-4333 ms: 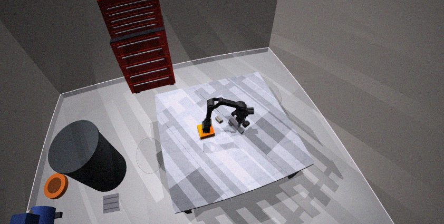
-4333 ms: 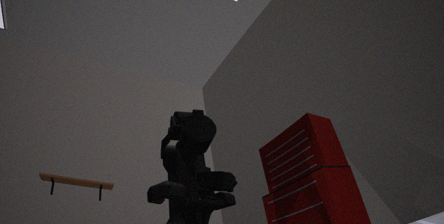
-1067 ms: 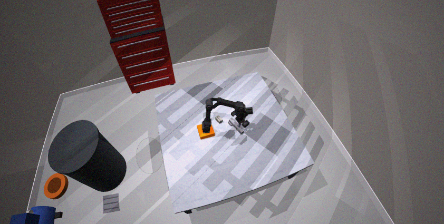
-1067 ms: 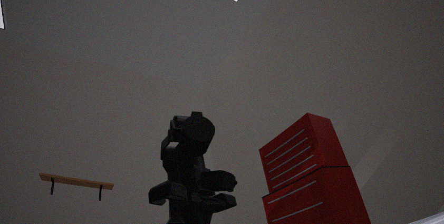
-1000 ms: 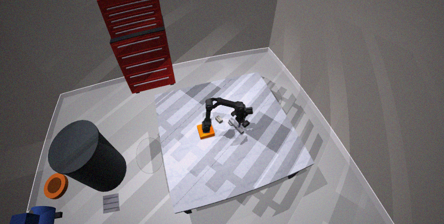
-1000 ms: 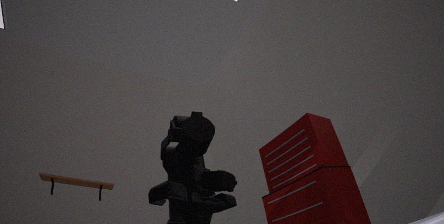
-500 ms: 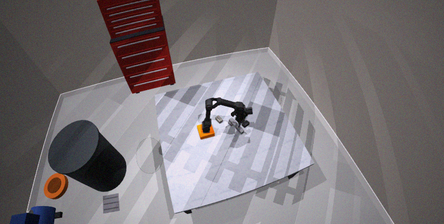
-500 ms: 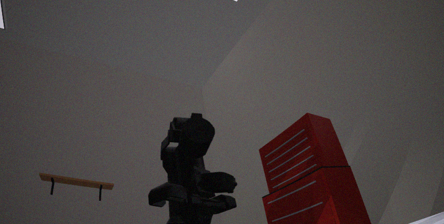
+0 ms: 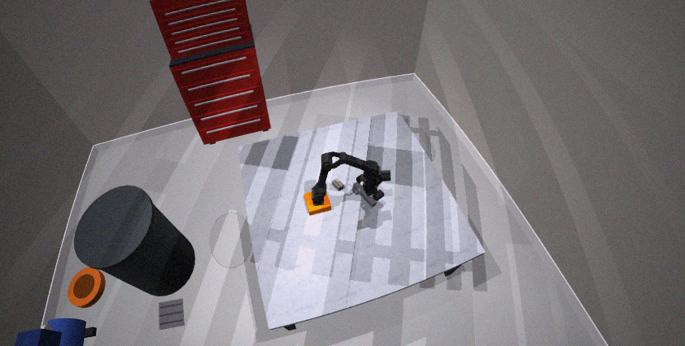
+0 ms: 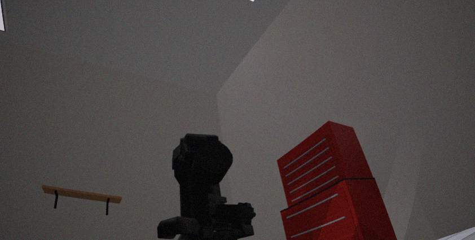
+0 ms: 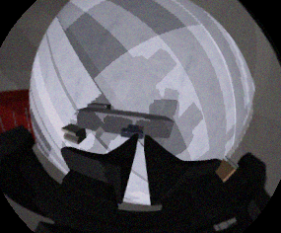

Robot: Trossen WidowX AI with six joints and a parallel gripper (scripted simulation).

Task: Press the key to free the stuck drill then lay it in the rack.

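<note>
My gripper tip is 10 mm to the right of the dark key and 30 mm above it. Also, from my gripper tip: long grey fixture (20 mm behind, 40 mm to the left, 50 mm below); then holder block (170 mm behind, 140 mm to the left, 60 mm below); then drill (40 mm behind, 70 mm to the left, 40 mm below).
</note>
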